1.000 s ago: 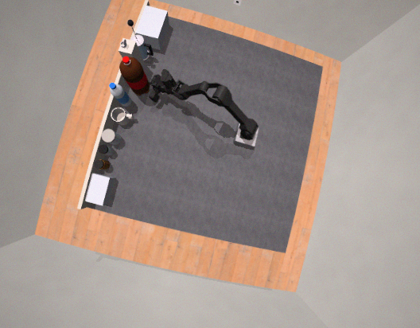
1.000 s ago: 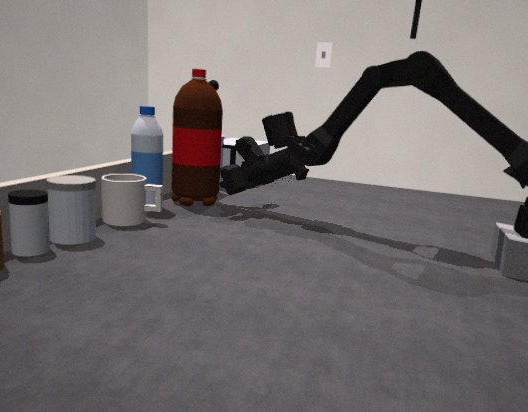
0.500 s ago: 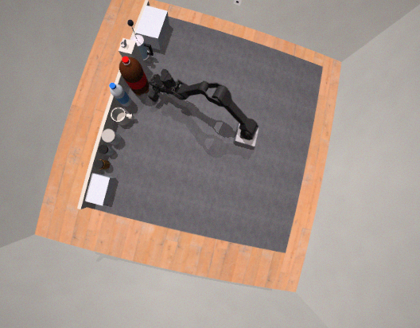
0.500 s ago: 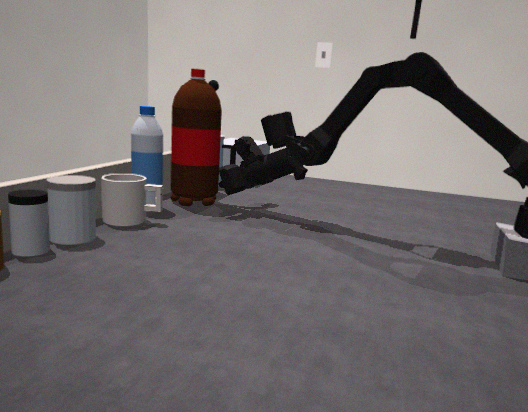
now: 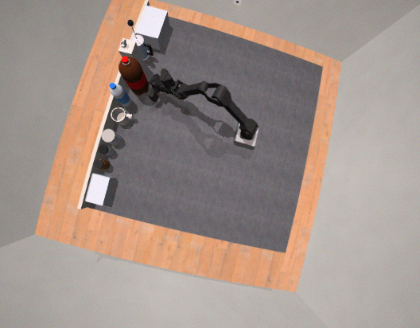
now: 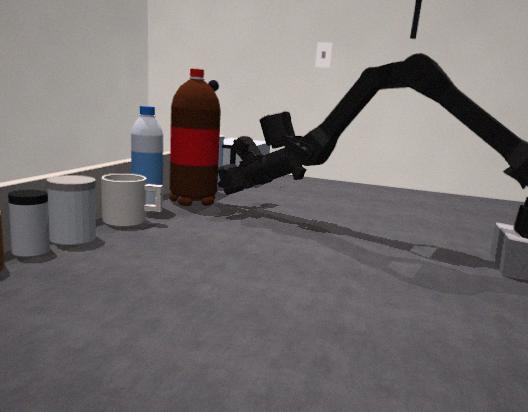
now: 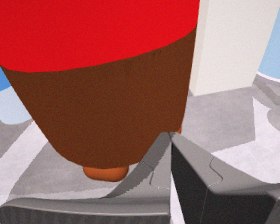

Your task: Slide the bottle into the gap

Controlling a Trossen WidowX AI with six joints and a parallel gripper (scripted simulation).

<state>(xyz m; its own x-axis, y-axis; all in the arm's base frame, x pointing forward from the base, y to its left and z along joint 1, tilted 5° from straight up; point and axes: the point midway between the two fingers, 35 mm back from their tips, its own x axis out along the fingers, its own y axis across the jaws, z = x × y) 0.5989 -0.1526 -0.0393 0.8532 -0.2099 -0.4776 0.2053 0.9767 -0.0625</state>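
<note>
Right now the brown cola bottle is 8 cm ahead of my hand, 2 cm to the left of it and 9 cm above it. The rest, counted from my hand: white microwave-like box: 10 cm ahead, 35 cm to the right; blue-capped water bottle: 14 cm ahead, 13 cm to the left, 5 cm above; blue pitcher: 12 cm ahead, 19 cm to the right, 8 cm above.
</note>
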